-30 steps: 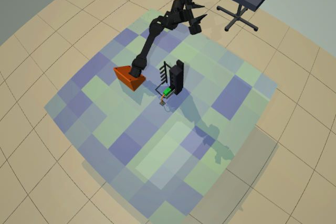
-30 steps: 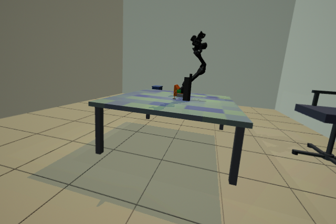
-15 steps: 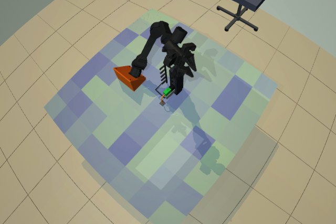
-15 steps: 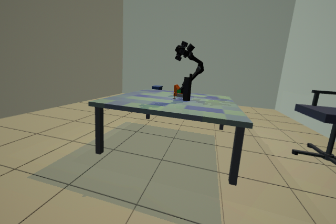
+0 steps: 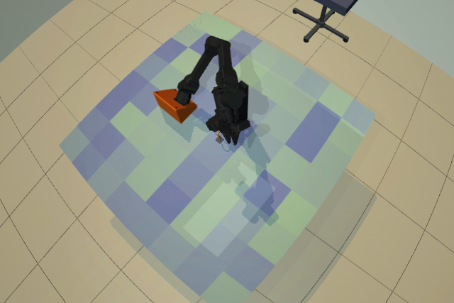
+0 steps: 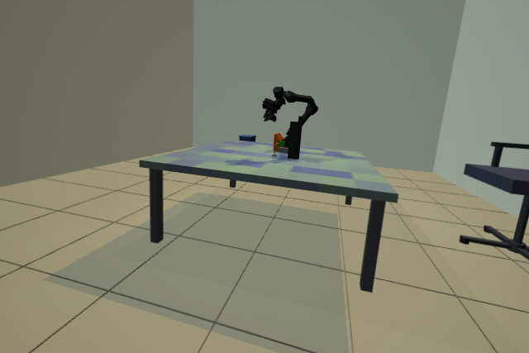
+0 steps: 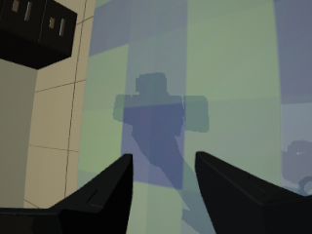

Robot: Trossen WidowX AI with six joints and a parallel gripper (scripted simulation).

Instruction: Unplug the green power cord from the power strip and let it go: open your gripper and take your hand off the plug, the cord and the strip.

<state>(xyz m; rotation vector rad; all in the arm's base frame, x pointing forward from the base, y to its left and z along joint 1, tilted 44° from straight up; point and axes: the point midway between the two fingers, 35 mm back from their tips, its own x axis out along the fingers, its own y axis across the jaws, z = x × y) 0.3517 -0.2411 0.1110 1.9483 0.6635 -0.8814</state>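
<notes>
My gripper tip is 12 cm past the green plug, 14 cm to the right of it and 16 cm above it.
</notes>
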